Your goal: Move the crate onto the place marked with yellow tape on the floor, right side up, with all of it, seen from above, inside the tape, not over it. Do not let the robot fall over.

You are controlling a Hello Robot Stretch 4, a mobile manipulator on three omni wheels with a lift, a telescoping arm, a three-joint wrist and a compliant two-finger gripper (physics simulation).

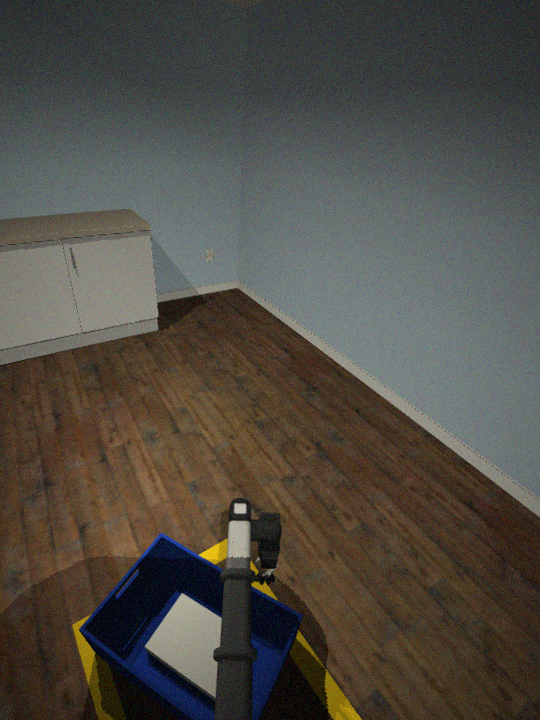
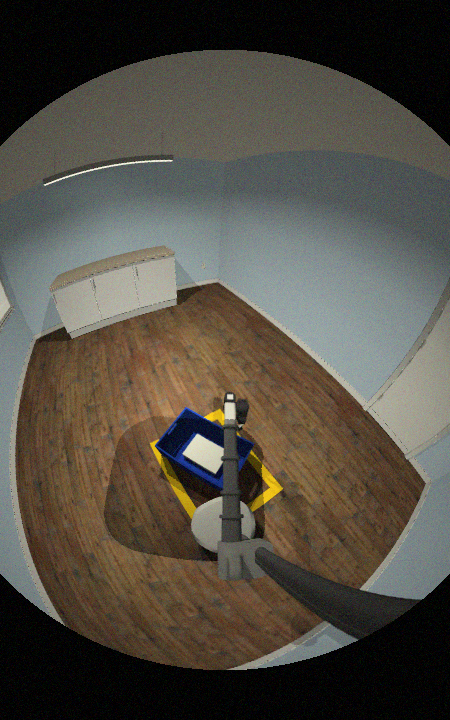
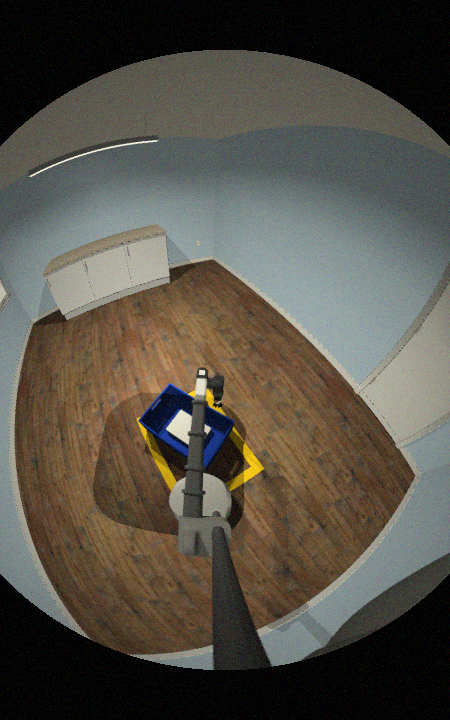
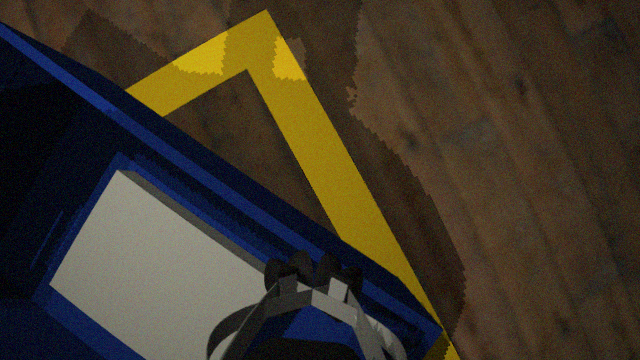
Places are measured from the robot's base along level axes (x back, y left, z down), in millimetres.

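Pixels of known places: gripper, fingertip midpoint: [image 1: 264, 581] [image 2: 237, 429] [image 3: 216, 405] [image 4: 314, 271].
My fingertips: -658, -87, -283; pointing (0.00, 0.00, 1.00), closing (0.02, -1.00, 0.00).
For each thing: its top centre in the pictures, then the offset to it from my fingertips, as dx, dy, dz.
- blue crate, middle of its top: [image 4: 91, 321] [image 1: 193, 624] [image 2: 203, 445] [image 3: 184, 421] +99, +227, +90
- floor with a flat white slab, middle of its top: [image 4: 159, 287] [image 1: 197, 641] [image 2: 205, 452] [image 3: 187, 428] +102, +220, +239
The blue crate [image 1: 167, 562] [image 2: 182, 429] [image 3: 161, 409] [image 4: 189, 158] stands upright on the floor with a flat white slab [image 1: 187, 639] [image 2: 204, 452] [image 3: 179, 423] [image 4: 152, 262] inside. It sits turned against the yellow tape rectangle [image 1: 315, 662] [image 2: 270, 484] [image 3: 249, 466] [image 4: 322, 151]. Its left corner lies over the tape's left side. On the right, bare floor shows between crate and tape. My gripper [image 1: 265, 574] [image 2: 239, 424] [image 3: 218, 399] [image 4: 314, 271] points down with its fingers close together and nothing between them. It is at the inner face of the crate's far right wall.
A white cabinet [image 1: 77, 283] [image 2: 115, 289] [image 3: 107, 268] stands against the far left wall. Blue walls meet in the corner ahead [image 1: 239, 283]. My round base [image 2: 209, 527] [image 3: 214, 495] stands on the near part of the tape rectangle. A pale door panel [image 2: 413, 396] is at the right.
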